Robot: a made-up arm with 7 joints.
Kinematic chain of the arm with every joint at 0, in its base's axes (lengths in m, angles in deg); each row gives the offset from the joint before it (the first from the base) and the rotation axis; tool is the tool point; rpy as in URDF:
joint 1: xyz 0 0 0.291 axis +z
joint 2: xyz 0 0 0 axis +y
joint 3: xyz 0 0 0.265 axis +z
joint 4: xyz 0.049 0 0 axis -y
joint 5: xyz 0.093 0 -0.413 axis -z
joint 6: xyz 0 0 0 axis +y
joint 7: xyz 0.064 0 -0.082 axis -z
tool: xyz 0 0 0 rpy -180 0 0
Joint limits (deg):
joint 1: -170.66..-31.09
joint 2: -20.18..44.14
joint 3: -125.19..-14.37
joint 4: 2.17..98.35
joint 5: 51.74..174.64
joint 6: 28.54..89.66
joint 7: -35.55..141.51
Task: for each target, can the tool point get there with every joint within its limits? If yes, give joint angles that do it. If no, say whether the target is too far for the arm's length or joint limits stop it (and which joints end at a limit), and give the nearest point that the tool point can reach.
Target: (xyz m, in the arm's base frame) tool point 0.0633 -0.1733 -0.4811
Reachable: no: joint limits stop it (at a limit: joint 2, joint 3) | nearest point 0.0690 -0.1889 -0.0724 | short by 0.409 m
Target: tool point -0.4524 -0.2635 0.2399
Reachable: yes | joints -94.21 21.49 -60.25 57.60 73.10 62.34 94.51
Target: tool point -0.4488 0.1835 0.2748
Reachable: yes | joints -126.88 1.22 -81.08 44.71 111.43 68.14 67.32
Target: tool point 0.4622 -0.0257 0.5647
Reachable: no: joint limits stop it (at a limit: joint 1, joint 2, joint 3, joint 6) | nearest point 0.3572 -0.2674 0.5388 | short by 0.265 m
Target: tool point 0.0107 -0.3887 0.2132
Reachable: yes | joints -60.17 -11.44 -34.72 28.52 75.61 55.97 34.20
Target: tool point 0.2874 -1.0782 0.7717
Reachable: no: too far | nearest point 0.1687 -0.6328 0.5731 | short by 0.502 m
